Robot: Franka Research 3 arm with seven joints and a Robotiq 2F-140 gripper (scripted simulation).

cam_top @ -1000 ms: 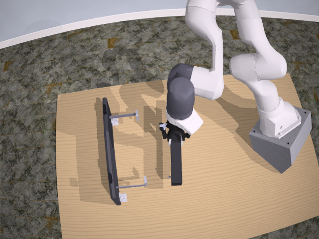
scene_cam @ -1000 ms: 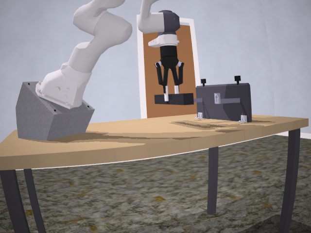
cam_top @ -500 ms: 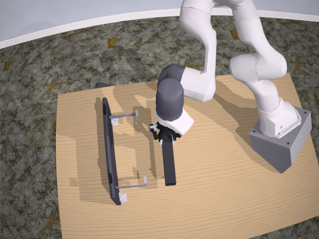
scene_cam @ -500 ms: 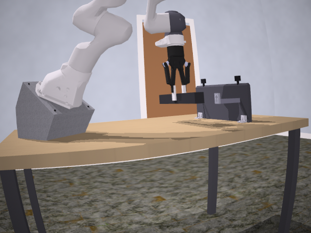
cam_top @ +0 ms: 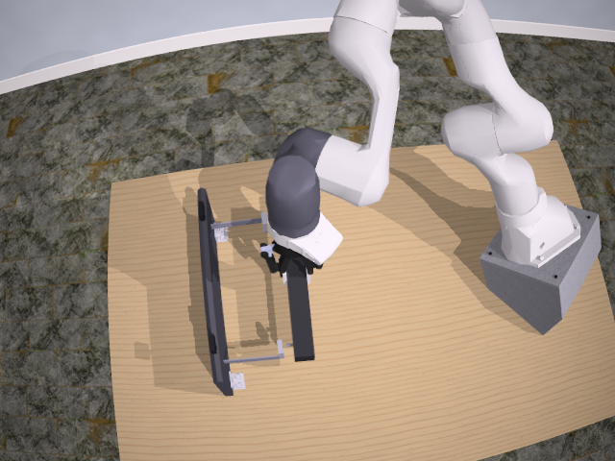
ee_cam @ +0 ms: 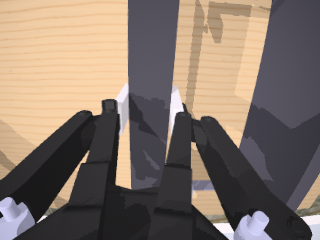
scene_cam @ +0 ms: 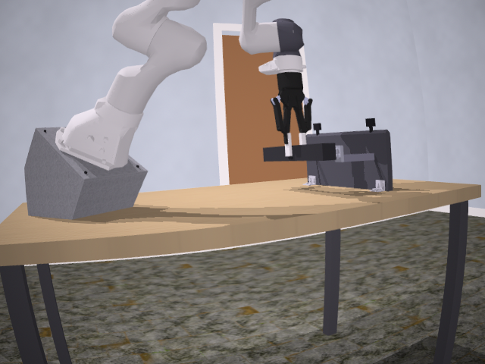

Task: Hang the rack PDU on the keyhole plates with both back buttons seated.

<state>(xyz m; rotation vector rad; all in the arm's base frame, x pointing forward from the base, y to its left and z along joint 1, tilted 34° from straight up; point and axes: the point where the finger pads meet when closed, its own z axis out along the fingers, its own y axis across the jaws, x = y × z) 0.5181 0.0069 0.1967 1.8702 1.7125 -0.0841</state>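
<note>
The rack PDU is 2 cm below my hand and 2 cm ahead of it. Also, from my hand: dark upright panel: 19 cm ahead, 6 cm below, 2 cm to the right.
</note>
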